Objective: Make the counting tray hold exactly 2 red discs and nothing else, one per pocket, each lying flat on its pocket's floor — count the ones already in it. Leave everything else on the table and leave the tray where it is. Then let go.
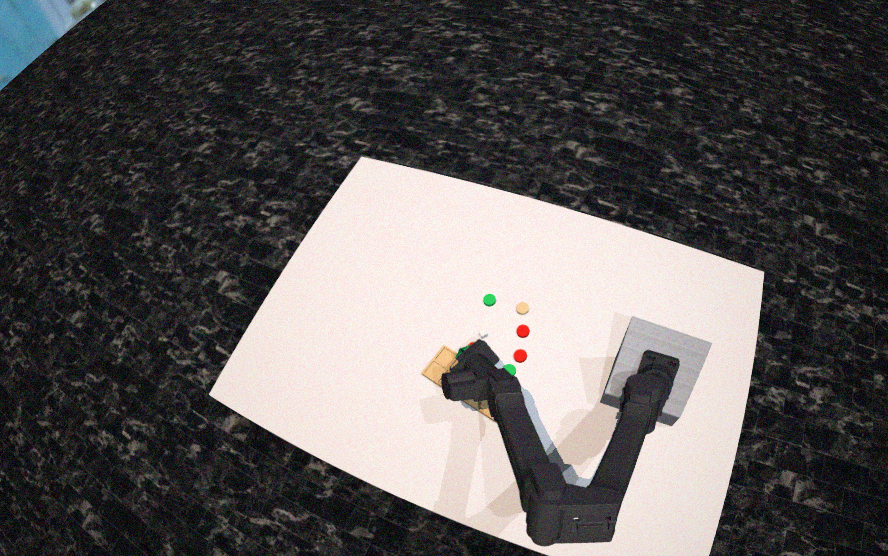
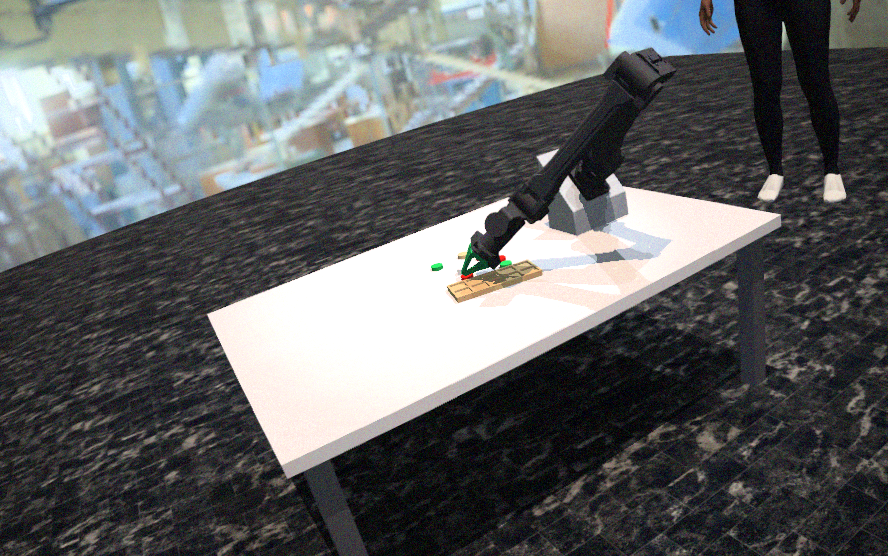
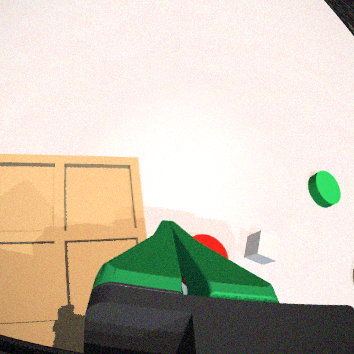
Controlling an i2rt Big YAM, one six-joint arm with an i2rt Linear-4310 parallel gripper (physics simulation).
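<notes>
The tan counting tray point(image 1: 437, 369) point(image 2: 497, 279) point(image 3: 102, 189) lies on the white table; the pockets that show are empty, and the arm hides its far part. My gripper point(image 1: 464, 350) point(image 2: 468, 269) point(image 3: 165, 230) has green fingers shut tip to tip with nothing between them, low over the table just off the tray's edge. A red disc point(image 3: 213, 244) point(image 1: 471, 343) lies flat on the table right behind the fingertips, outside the tray. Two more red discs point(image 1: 522, 331) point(image 1: 520, 355) lie on the table further right.
A green disc point(image 1: 489, 300) point(image 2: 436, 267) point(image 3: 324, 188), a tan disc point(image 1: 522, 308), another green disc point(image 1: 510, 369) point(image 2: 505, 264) beside the arm and a small white cube point(image 1: 482, 334) point(image 3: 254, 247) lie near. The grey arm base point(image 1: 662, 342) point(image 2: 574, 212) stands at the table's right.
</notes>
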